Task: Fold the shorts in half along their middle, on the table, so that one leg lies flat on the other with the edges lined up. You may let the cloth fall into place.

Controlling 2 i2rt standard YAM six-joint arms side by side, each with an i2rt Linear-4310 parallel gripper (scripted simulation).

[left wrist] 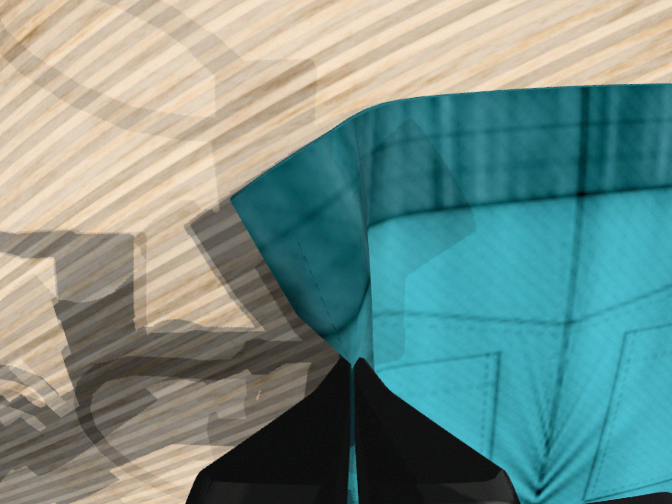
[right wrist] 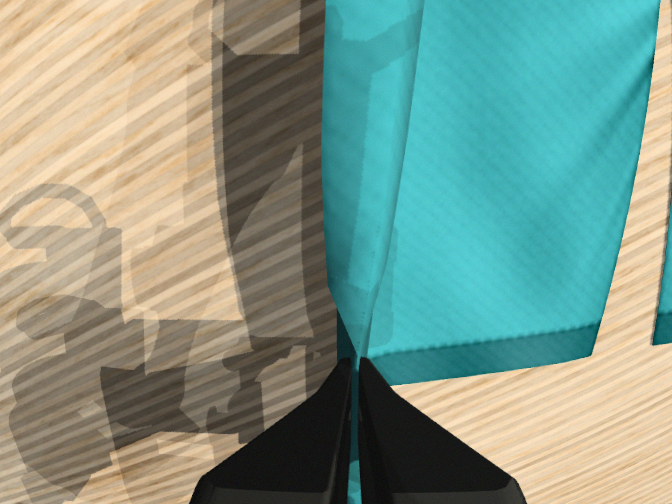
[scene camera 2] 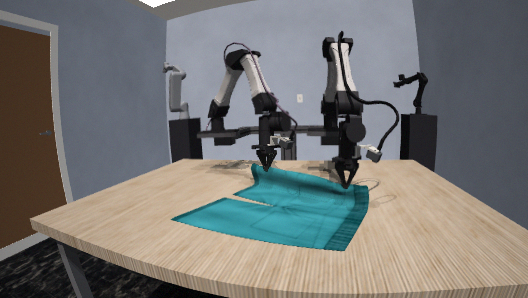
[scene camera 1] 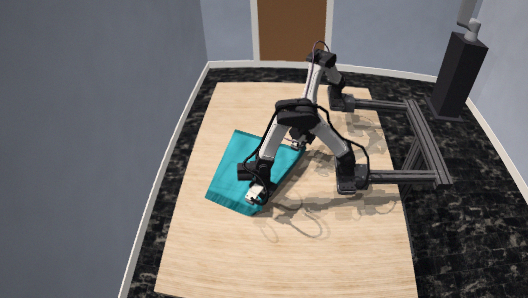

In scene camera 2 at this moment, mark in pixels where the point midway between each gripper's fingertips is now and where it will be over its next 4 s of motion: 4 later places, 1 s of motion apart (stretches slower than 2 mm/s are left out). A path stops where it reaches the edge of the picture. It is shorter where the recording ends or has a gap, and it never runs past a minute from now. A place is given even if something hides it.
My left gripper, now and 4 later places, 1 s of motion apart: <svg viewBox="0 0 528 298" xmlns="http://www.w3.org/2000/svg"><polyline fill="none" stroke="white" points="345,188 341,181 339,175 336,176 330,195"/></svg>
My right gripper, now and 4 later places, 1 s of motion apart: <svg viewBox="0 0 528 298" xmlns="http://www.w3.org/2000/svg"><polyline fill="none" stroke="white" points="266,170 256,158 246,147 235,149 226,164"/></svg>
